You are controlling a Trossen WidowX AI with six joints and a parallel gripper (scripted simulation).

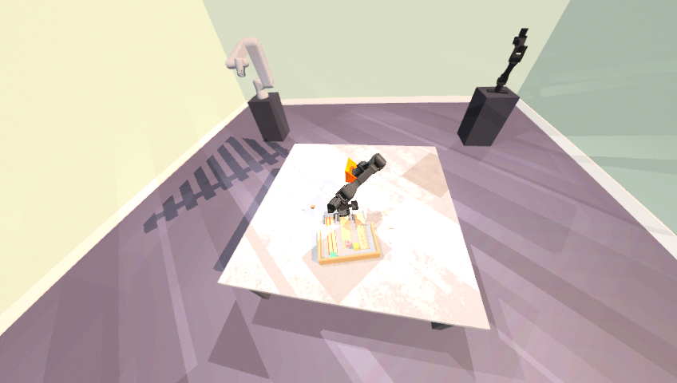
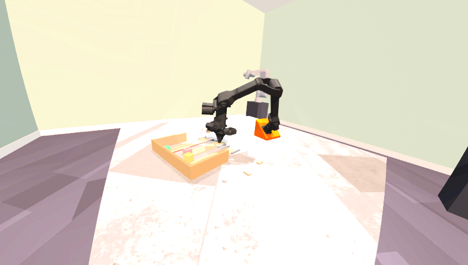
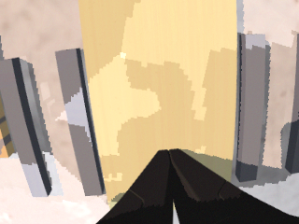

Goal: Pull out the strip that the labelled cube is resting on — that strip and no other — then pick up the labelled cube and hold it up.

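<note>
Right now the wide pale yellow strip is 10 cm ahead of my gripper tip and 2 cm to the left of it. Round my gripper tip: pink cube marked h: 20 cm ahead, 5 cm to the left, 2 cm above.
</note>
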